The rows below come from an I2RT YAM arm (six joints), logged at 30 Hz.
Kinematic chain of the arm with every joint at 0, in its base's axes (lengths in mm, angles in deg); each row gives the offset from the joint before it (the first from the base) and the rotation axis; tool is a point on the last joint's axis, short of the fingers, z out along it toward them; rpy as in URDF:
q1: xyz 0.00 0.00 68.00 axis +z
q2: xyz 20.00 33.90 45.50 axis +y
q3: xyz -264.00 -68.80 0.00 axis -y
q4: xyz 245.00 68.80 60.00 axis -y
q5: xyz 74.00 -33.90 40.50 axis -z
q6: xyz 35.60 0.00 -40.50 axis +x
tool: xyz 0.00 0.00 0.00 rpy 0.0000 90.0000 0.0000
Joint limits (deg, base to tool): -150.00..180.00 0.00..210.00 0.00..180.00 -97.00..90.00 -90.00..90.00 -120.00..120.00
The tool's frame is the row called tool.
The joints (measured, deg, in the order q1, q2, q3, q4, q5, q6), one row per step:
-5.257, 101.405, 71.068, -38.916, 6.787, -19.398
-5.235, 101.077, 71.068, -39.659, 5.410, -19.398
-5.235, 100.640, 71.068, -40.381, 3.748, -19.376
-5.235, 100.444, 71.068, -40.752, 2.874, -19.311
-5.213, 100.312, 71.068, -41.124, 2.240, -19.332
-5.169, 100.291, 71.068, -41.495, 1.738, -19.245
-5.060, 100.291, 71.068, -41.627, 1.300, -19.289
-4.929, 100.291, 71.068, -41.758, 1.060, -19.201
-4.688, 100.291, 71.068, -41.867, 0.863, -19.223
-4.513, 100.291, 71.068, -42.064, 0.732, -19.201
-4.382, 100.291, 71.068, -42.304, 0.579, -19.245
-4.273, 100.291, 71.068, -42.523, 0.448, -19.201
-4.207, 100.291, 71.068, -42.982, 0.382, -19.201
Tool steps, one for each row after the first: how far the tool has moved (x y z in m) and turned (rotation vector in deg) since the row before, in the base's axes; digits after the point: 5 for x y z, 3 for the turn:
-0.00169, 0.00114, 0.00132, 1.322, 0.295, 0.505
-0.00183, 0.00120, 0.00196, 1.587, 0.139, 0.553
-0.00090, 0.00063, 0.00085, 0.856, 0.094, 0.237
-0.00082, 0.00060, 0.00050, 0.609, 0.186, 0.256
-0.00064, 0.00064, -0.00013, 0.532, 0.300, 0.129
-0.00015, 0.00095, -0.00009, 0.409, 0.097, 0.295
-0.00015, 0.00096, -0.00008, 0.266, 0.106, 0.126
-0.00006, 0.00159, -0.00007, 0.188, 0.094, 0.326
-0.00026, 0.00116, -0.00012, 0.146, 0.186, 0.196
-0.00036, 0.00092, -0.00015, 0.149, 0.230, 0.221
-0.00034, 0.00077, -0.00013, 0.154, 0.208, 0.109
-0.00080, 0.00050, -0.00027, 0.097, 0.453, 0.086

